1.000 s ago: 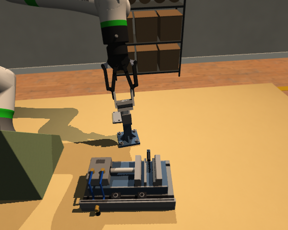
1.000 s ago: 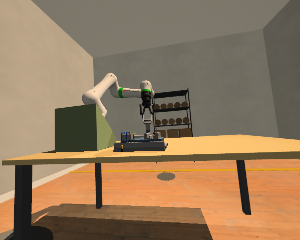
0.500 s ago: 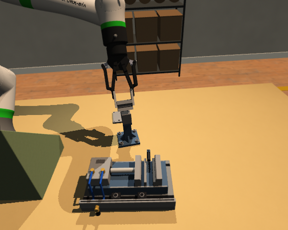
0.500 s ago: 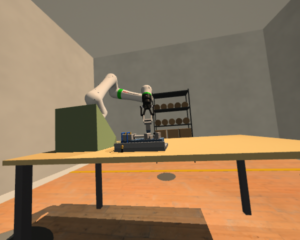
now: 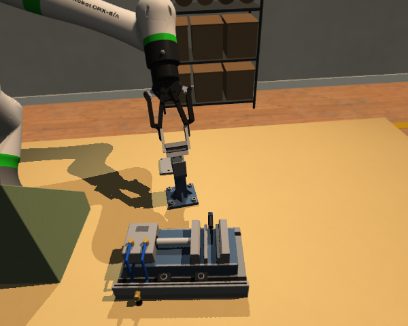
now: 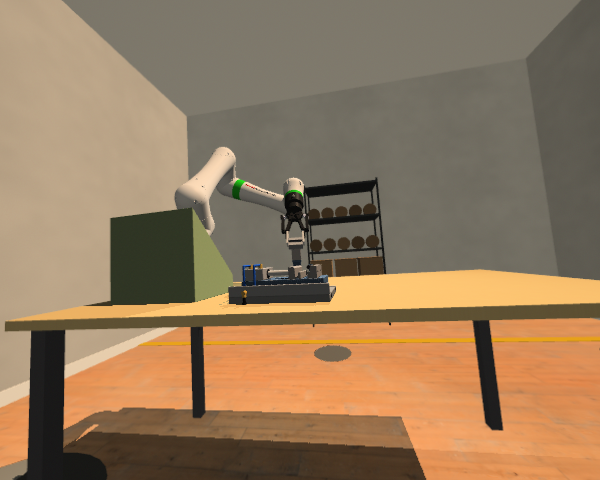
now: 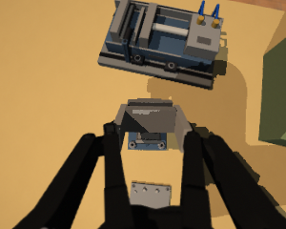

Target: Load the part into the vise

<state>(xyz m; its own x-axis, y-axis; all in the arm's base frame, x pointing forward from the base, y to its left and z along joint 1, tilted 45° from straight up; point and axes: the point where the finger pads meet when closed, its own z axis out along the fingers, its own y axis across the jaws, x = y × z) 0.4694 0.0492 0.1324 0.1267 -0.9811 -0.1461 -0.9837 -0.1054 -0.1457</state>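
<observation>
My gripper is now 2 cm to the left of the part and 2 cm above it. The rest, counted from my hand: infeed plate (3 cm behind, 15 cm to the left, 20 cm below); then V-block post (1 cm to the right, 15 cm below); then work stop (8 cm ahead, 20 cm to the right, 12 cm below).
</observation>
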